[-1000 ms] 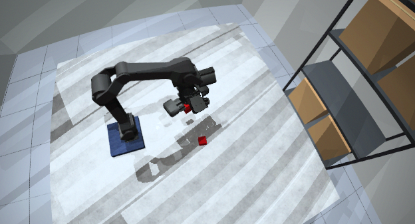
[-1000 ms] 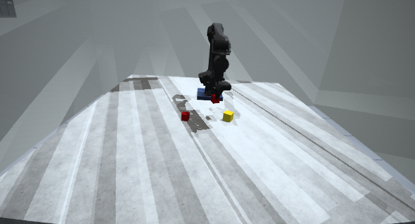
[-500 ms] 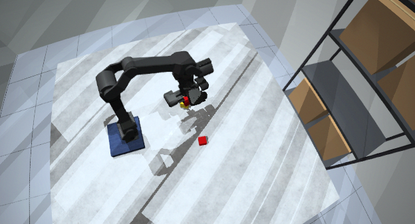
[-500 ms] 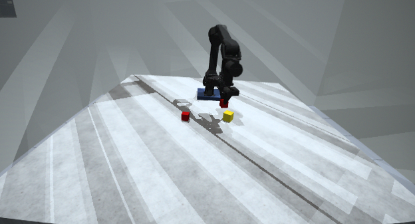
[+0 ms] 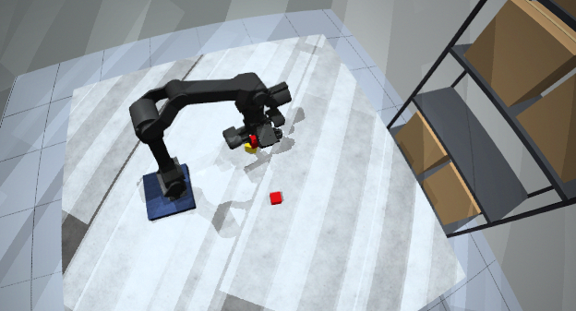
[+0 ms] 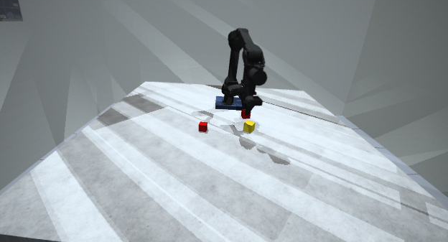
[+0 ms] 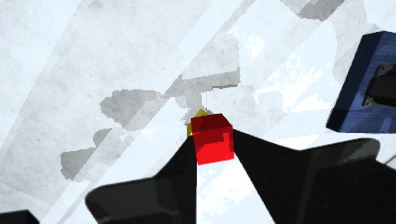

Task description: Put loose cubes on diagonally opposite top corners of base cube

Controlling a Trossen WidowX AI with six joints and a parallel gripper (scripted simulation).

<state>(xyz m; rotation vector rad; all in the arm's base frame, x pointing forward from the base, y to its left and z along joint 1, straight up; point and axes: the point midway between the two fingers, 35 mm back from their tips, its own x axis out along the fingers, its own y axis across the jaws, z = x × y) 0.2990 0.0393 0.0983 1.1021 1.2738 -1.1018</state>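
My gripper tip is now 30 mm to the right of the yellow base cube and 70 mm above it.
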